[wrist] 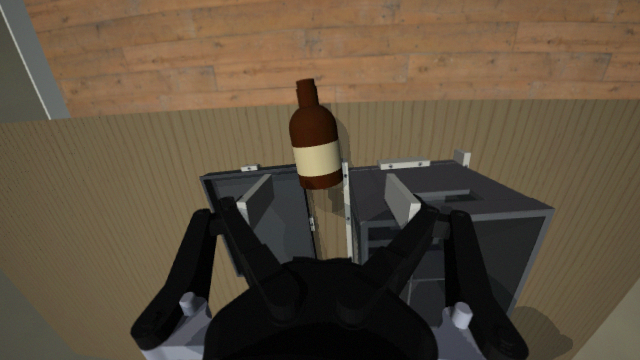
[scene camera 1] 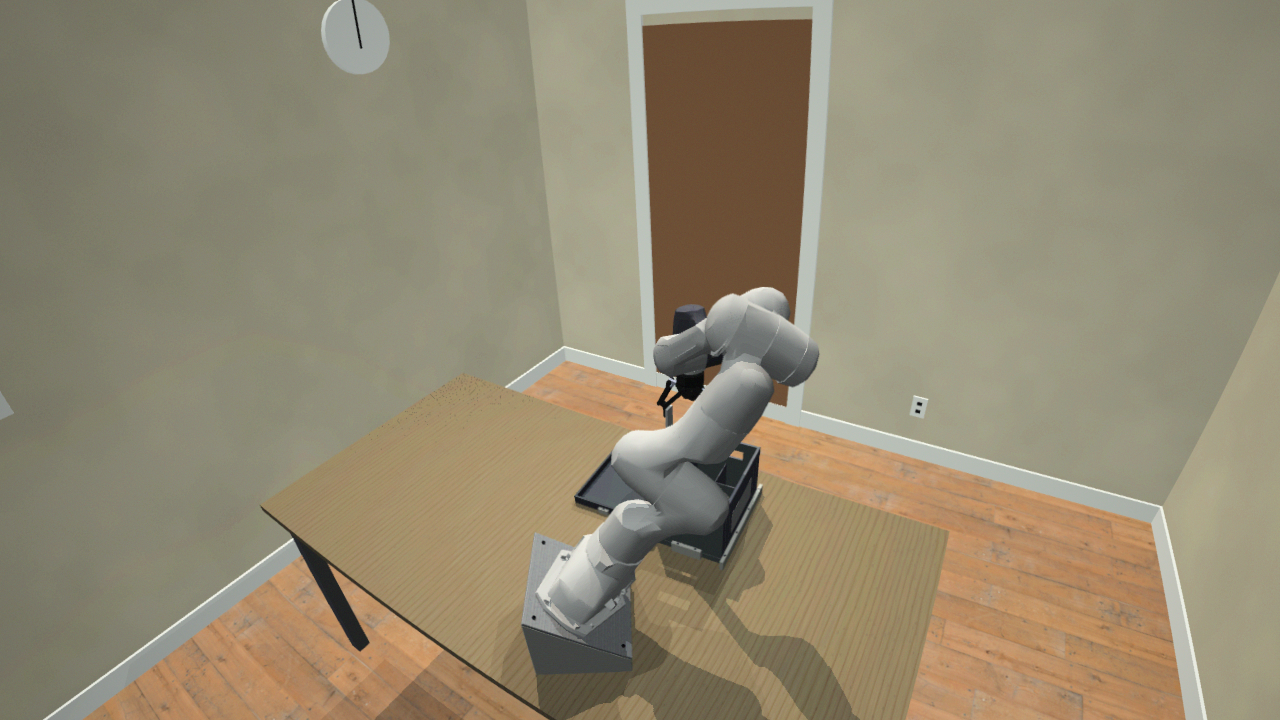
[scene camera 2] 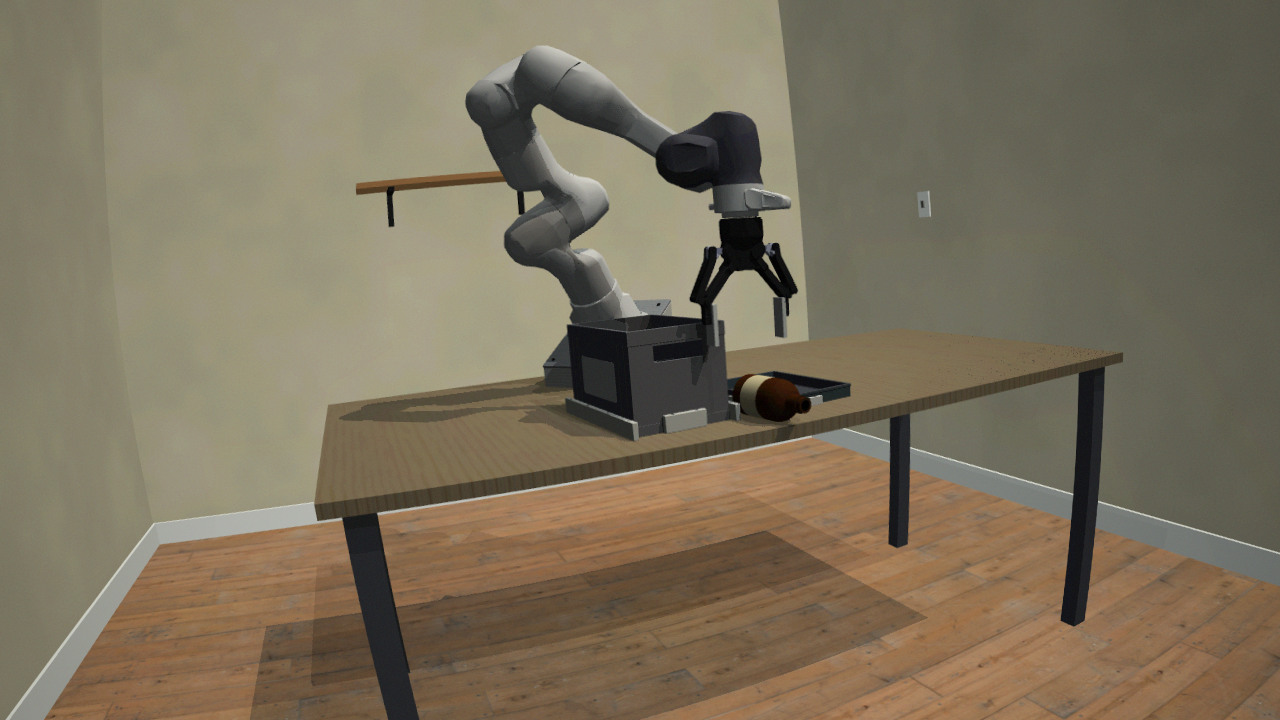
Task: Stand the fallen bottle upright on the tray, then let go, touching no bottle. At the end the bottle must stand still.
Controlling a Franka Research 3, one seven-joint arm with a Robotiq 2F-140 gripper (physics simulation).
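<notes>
A brown bottle (scene camera 2: 771,399) (wrist: 316,157) with a cream label lies on its side on the table. Its neck points to the table edge, and its base is near the gap between the tray and the crate. The shallow dark tray (scene camera 1: 601,488) (scene camera 2: 810,383) (wrist: 289,225) lies flat beside it. My gripper (scene camera 2: 746,324) (wrist: 328,186) is wide open and empty, pointing down above the bottle and tray area, with a finger close to the crate in scene camera 2. In scene camera 1 the arm hides part of the gripper, and the bottle does not show.
A tall dark crate (scene camera 1: 747,488) (scene camera 2: 675,380) (wrist: 452,181) with inner dividers stands beside the tray, on the other side of a narrow gap. Pale strips (scene camera 2: 684,420) (wrist: 404,164) run along its foot. The table edge is close to the bottle's neck.
</notes>
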